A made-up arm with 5 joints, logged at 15 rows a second.
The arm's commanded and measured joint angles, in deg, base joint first. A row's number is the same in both.
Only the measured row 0 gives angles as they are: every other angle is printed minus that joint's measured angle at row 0.
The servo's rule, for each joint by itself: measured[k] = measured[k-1] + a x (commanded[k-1-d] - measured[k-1]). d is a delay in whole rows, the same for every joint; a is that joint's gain. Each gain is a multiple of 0.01, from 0.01 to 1. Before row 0 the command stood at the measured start. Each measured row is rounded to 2 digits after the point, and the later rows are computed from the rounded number. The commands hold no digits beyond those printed.
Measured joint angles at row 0:
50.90 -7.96 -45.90 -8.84 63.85
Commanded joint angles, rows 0 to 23:
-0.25 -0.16 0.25 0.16 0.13
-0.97 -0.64 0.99 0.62 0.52
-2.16 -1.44 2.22 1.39 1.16
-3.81 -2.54 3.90 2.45 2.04
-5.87 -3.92 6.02 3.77 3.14
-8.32 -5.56 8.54 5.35 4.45
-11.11 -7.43 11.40 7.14 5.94
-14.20 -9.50 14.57 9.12 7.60
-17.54 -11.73 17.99 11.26 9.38
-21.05 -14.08 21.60 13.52 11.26
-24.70 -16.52 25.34 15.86 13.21
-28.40 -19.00 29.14 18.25 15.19
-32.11 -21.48 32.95 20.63 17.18
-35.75 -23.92 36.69 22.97 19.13
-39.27 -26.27 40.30 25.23 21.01
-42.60 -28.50 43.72 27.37 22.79
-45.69 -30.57 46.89 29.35 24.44
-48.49 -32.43 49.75 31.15 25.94
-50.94 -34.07 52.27 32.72 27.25
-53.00 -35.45 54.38 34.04 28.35
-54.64 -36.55 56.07 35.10 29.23
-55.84 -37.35 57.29 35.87 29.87
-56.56 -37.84 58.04 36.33 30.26
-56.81 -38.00 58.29 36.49 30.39
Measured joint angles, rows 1 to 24:
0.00 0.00 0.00 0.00 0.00
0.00 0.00 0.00 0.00 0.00
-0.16 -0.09 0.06 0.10 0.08
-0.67 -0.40 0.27 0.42 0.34
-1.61 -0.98 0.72 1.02 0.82
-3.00 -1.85 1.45 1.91 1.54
-4.81 -3.01 2.50 3.06 2.48
-7.02 -4.44 3.89 4.48 3.64
-9.60 -6.11 5.62 6.13 5.00
-12.50 -8.01 7.68 7.98 6.53
-15.68 -10.09 10.05 10.01 8.21
-19.06 -12.32 12.71 12.19 10.01
-22.61 -14.67 15.61 14.47 11.90
-26.26 -17.09 18.72 16.81 13.84
-29.95 -19.55 21.99 19.18 15.81
-33.60 -22.00 25.37 21.53 17.77
-37.17 -24.39 28.80 23.82 19.68
-40.59 -26.69 32.23 26.02 21.51
-43.80 -28.86 35.60 28.08 23.24
-46.75 -30.86 38.85 29.98 24.83
-49.39 -32.66 41.94 31.68 26.26
-51.66 -34.22 44.80 33.14 27.49
-53.54 -35.52 47.39 34.36 28.52
-54.99 -36.54 49.67 35.30 29.32
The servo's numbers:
d 2
a 0.63 0.56 0.23 0.62 0.59

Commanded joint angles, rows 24 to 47:
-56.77 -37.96 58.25 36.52 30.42
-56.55 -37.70 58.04 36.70 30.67
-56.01 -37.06 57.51 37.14 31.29
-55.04 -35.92 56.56 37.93 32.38
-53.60 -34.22 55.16 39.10 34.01
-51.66 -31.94 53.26 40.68 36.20
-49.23 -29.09 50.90 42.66 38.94
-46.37 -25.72 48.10 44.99 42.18
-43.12 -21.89 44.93 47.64 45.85
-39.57 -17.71 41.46 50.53 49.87
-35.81 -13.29 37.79 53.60 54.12
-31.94 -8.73 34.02 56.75 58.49
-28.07 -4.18 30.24 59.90 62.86
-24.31 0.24 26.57 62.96 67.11
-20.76 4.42 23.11 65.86 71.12
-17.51 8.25 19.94 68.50 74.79
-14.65 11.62 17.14 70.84 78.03
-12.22 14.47 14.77 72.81 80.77
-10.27 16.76 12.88 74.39 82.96
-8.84 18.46 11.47 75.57 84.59
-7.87 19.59 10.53 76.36 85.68
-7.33 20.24 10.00 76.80 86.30
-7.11 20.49 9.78 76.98 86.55
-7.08 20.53 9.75 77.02 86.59
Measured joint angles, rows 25 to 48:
-55.98 -37.27 51.60 35.94 29.87
-56.50 -37.68 53.14 36.28 30.18
-56.67 -37.84 54.32 36.43 30.32
-56.59 -37.76 55.18 36.60 30.53
-56.22 -37.37 55.72 36.93 30.98
-55.48 -36.56 55.91 37.55 31.81
-54.30 -35.25 55.74 38.51 33.11
-52.64 -33.40 55.17 39.86 34.93
-50.49 -30.99 54.19 41.60 37.30
-47.89 -28.04 52.79 43.70 40.18
-44.88 -24.60 50.98 46.14 43.53
-41.53 -20.74 48.79 48.86 47.27
-37.93 -16.57 46.26 51.80 51.31
-34.16 -12.18 43.44 54.87 55.55
-30.32 -7.70 40.40 57.99 59.86
-26.53 -3.25 37.22 61.07 64.14
-22.89 1.05 33.97 64.04 68.26
-19.50 5.08 30.74 66.81 72.11
-16.44 8.74 27.61 69.31 75.60
-13.78 11.95 24.66 71.48 78.65
-11.57 14.64 21.95 73.28 81.19
-9.85 16.78 19.54 74.70 83.20
-8.60 18.35 17.47 75.73 84.66
-7.80 19.41 15.75 76.39 85.63

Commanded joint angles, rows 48 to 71:
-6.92 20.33 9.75 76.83 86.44
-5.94 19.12 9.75 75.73 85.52
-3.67 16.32 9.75 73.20 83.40
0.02 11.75 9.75 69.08 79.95
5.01 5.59 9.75 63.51 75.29
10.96 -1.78 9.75 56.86 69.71
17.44 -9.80 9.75 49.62 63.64
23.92 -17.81 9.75 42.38 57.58
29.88 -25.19 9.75 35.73 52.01
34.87 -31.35 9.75 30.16 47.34
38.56 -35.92 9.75 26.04 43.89
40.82 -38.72 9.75 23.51 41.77
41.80 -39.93 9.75 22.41 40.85
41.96 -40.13 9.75 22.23 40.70
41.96 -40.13 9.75 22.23 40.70
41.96 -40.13 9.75 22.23 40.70
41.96 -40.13 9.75 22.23 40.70
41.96 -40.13 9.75 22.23 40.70
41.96 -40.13 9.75 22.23 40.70
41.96 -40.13 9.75 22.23 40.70
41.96 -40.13 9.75 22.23 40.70
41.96 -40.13 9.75 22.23 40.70
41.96 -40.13 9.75 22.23 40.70
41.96 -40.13 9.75 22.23 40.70
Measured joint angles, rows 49 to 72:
-7.37 20.01 14.38 76.76 86.17
-7.19 20.30 13.32 76.92 86.42
-7.02 20.32 12.50 76.86 86.43
-6.34 19.65 11.87 76.16 85.89
-4.66 17.79 11.38 74.32 84.42
-1.71 14.41 11.01 71.07 81.78
2.52 9.47 10.72 66.38 77.95
7.84 3.17 10.50 60.48 73.09
13.89 -4.09 10.33 53.75 67.51
20.21 -11.77 10.20 46.70 61.65
26.30 -19.29 10.10 39.90 55.96
31.70 -26.04 10.02 33.86 50.87
36.02 -31.57 9.96 29.01 46.75
39.04 -35.57 9.91 25.60 43.81
40.78 -38.01 9.87 23.62 42.06
41.52 -39.20 9.84 22.76 41.26
41.80 -39.72 9.82 22.43 40.93
41.90 -39.95 9.80 22.31 40.79
41.94 -40.05 9.79 22.26 40.74
41.95 -40.09 9.78 22.24 40.72
41.96 -40.11 9.77 22.23 40.71
41.96 -40.12 9.77 22.23 40.70
41.96 -40.13 9.77 22.23 40.70
41.96 -40.13 9.77 22.23 40.70

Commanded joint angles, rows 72 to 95:
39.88 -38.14 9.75 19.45 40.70
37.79 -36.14 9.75 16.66 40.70
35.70 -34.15 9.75 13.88 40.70
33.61 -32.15 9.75 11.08 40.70
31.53 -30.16 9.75 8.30 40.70
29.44 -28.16 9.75 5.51 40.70
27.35 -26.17 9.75 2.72 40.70
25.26 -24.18 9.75 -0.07 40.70
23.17 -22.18 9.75 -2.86 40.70
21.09 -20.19 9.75 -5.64 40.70
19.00 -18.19 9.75 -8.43 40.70
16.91 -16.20 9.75 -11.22 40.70
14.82 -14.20 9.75 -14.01 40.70
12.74 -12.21 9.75 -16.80 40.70
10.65 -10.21 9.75 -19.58 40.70
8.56 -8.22 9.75 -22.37 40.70
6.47 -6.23 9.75 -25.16 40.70
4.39 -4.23 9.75 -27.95 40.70
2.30 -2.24 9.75 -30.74 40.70
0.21 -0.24 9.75 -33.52 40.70
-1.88 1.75 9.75 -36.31 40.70
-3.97 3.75 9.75 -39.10 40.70
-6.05 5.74 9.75 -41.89 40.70
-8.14 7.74 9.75 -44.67 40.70
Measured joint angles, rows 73 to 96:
41.96 -40.13 9.77 22.23 40.70
41.96 -40.13 9.77 22.23 40.70
40.65 -39.02 9.77 20.51 40.70
38.85 -37.41 9.77 18.12 40.70
36.87 -35.58 9.77 15.49 40.70
34.82 -33.66 9.77 12.76 40.70
32.75 -31.70 9.77 9.99 40.70
30.66 -29.72 9.77 7.21 40.70
28.57 -27.73 9.77 4.43 40.70
26.48 -25.74 9.77 1.64 40.70
24.39 -23.75 9.77 -1.15 40.70
22.31 -21.76 9.77 -3.93 40.70
20.22 -19.76 9.77 -6.72 40.70
18.13 -17.77 9.77 -9.51 40.70
16.04 -15.77 9.77 -12.30 40.70
13.96 -13.78 9.77 -15.09 40.70
11.87 -11.78 9.77 -17.87 40.70
9.78 -9.79 9.77 -20.66 40.70
7.69 -7.80 9.77 -23.45 40.70
5.61 -5.80 9.77 -26.24 40.70
3.52 -3.81 9.77 -29.03 40.70
1.43 -1.81 9.77 -31.81 40.70
-0.66 0.18 9.77 -34.60 40.70
-2.75 2.18 9.77 -37.39 40.70

